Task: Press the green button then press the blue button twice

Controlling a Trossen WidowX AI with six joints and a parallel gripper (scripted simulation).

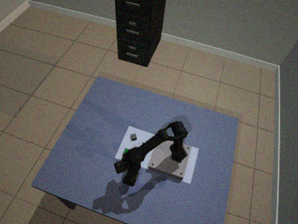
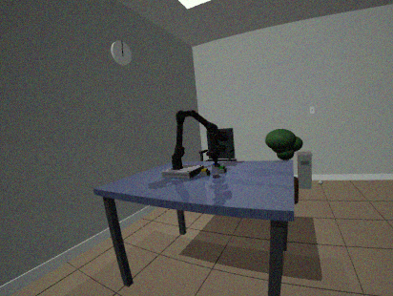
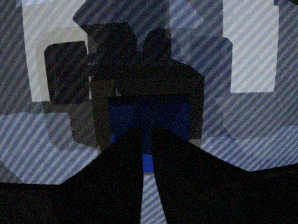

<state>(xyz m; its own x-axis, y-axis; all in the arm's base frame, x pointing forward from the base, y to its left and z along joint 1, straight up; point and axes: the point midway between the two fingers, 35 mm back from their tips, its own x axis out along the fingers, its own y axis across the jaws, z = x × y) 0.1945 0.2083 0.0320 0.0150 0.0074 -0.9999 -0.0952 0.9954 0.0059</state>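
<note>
My gripper tip is now 1 cm above the blue button. The rest, counted from my gripper tip: yellow button (1 cm ahead, 19 cm to the right); then dark block (11 cm ahead, 23 cm to the right, 2 cm below); then green button (9 cm ahead, 11 cm to the right).
</note>
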